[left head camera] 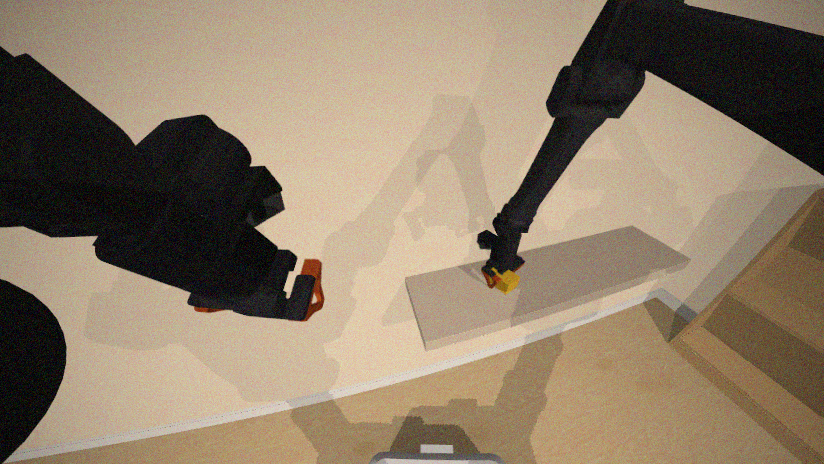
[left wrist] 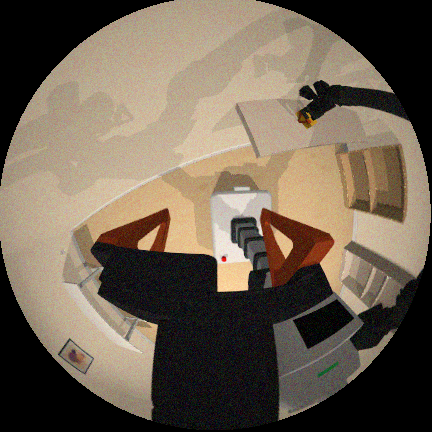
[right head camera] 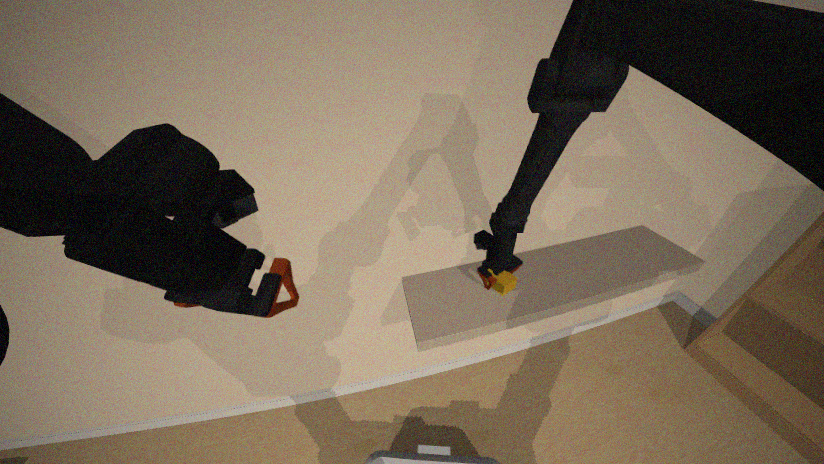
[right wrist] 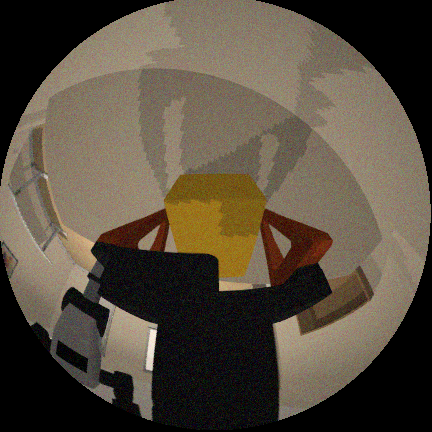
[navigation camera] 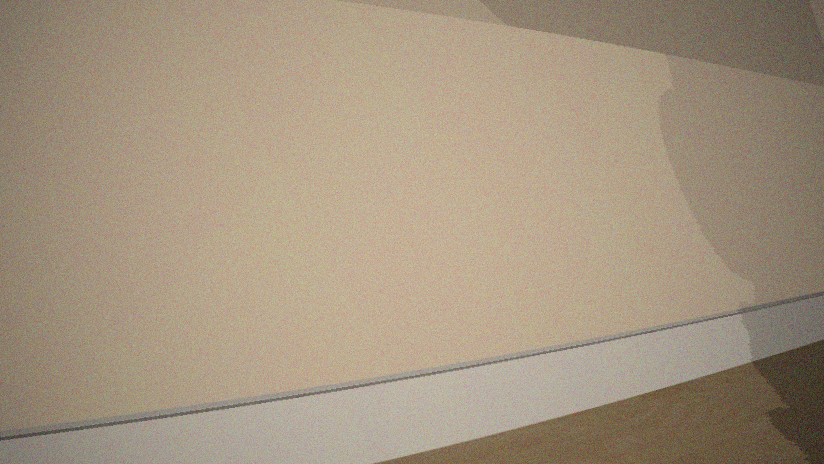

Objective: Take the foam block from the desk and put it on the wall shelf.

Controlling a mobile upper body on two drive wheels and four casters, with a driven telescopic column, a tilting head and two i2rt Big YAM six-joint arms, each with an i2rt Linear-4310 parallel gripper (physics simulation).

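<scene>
The yellow foam block [left head camera: 508, 281] [right head camera: 505, 283] [left wrist: 311, 123] [right wrist: 200, 240] is at the grey wall shelf [left head camera: 605, 259] [right head camera: 611, 259] [left wrist: 270, 131] [right wrist: 95, 150], toward the shelf's left part in the head views. My right gripper [left head camera: 502, 273] [right head camera: 498, 274] [right wrist: 213, 212] is open around the block, with one orange finger on each side; the block lies loose between them. Its underside and contact with the shelf are hidden. My left gripper [left head camera: 259, 308] [right head camera: 233, 305] [left wrist: 214, 212] is open and empty, away to the left of the shelf. The desk does not show in the head views.
A wooden shelf unit [left head camera: 732, 363] [left wrist: 404, 185] stands right of the wall shelf. The white robot base [left wrist: 220, 201] is below the left gripper. A small framed picture [left wrist: 76, 356] hangs at the lower left of the left wrist view. The navigation camera shows wall and a white baseboard [navigation camera: 403, 412].
</scene>
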